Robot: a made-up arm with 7 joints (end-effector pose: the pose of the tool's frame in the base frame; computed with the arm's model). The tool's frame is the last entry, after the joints.
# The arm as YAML. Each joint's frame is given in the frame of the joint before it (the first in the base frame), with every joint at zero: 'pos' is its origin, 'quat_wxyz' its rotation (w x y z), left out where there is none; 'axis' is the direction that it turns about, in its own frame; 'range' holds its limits. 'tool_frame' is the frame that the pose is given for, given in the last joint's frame.
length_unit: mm
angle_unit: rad
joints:
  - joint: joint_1
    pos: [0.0, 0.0, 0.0]
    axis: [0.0, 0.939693, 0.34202]
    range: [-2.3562, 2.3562]
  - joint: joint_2
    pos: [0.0, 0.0, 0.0]
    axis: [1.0, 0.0, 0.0]
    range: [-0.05, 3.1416]
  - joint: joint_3
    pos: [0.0, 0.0, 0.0]
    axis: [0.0, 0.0, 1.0]
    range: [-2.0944, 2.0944]
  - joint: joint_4
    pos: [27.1, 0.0, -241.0]
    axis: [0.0, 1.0, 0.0]
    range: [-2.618, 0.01]
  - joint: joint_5
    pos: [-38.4, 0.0, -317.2]
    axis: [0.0, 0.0, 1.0]
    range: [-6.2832, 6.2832]
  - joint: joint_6
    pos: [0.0, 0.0, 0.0]
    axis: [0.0, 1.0, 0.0]
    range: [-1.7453, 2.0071]
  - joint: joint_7
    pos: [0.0, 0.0, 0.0]
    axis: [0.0, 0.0, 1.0]
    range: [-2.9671, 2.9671]
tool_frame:
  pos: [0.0, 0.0, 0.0]
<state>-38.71 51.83 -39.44 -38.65 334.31 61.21 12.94</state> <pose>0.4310 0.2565 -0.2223 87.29 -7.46 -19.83</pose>
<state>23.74 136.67 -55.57 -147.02 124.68 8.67 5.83</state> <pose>0.0505 0.1494 -0.1702 -13.59 13.19 22.69</pose>
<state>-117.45 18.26 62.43 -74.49 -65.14 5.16 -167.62</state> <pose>0.2607 0.1543 0.3793 136.80 30.90 -21.21</pose>
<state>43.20 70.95 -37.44 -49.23 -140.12 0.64 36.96</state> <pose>-0.1439 0.4096 -0.3130 0.53 46.27 -156.16</pose>
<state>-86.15 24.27 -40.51 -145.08 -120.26 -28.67 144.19</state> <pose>0.0267 -0.2080 0.1171 34.23 110.76 112.67</pose>
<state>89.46 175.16 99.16 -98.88 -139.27 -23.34 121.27</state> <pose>0.3518 -0.2209 -0.0182 54.86 -81.40 -145.43</pose>
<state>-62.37 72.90 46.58 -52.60 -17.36 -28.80 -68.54</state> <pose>0.1983 0.4208 0.2539 159.76 -58.56 3.73</pose>
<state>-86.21 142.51 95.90 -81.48 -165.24 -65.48 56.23</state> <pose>-0.4576 0.0914 0.0288 133.73 -31.83 79.33</pose>
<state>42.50 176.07 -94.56 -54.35 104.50 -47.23 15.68</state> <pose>0.1952 0.3155 0.3744 94.73 -13.10 -55.99</pose>
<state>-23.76 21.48 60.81 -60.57 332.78 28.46 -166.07</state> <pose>0.2977 0.3573 -0.2232 62.54 44.50 -107.14</pose>
